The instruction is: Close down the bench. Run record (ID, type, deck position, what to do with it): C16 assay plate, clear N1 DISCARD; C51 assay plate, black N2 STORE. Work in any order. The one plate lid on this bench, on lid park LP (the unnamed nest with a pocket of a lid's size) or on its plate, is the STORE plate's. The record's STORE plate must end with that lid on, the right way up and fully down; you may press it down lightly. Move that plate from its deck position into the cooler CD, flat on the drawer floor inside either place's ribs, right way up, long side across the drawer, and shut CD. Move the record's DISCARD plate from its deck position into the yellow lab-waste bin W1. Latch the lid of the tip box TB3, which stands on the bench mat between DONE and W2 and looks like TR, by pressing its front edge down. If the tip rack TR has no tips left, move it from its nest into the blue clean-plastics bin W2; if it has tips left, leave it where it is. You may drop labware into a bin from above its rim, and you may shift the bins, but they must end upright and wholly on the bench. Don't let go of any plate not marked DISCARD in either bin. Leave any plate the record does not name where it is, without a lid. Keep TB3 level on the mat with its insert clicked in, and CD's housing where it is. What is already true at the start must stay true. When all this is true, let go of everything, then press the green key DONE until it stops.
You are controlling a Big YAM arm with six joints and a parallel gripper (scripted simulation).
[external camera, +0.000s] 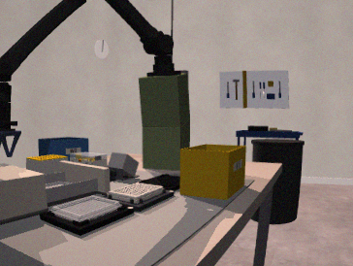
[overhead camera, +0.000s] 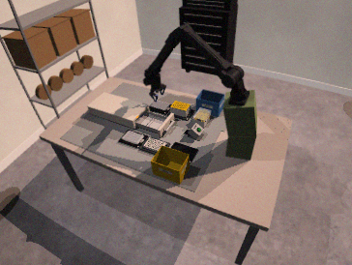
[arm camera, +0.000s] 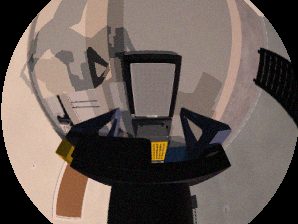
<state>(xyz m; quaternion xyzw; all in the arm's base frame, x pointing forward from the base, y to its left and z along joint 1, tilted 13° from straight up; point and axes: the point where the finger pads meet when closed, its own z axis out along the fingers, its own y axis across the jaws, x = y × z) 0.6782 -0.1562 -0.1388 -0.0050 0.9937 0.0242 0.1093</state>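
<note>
Now: the clear plate lid 8 cm below my hand. From my hand the other things lie so: black plate: 8 cm below; then black nest N2: 10 cm below; then yellow-topped tip rack TR: 18 cm behind, 5 cm below, 1 cm to the right.
</note>
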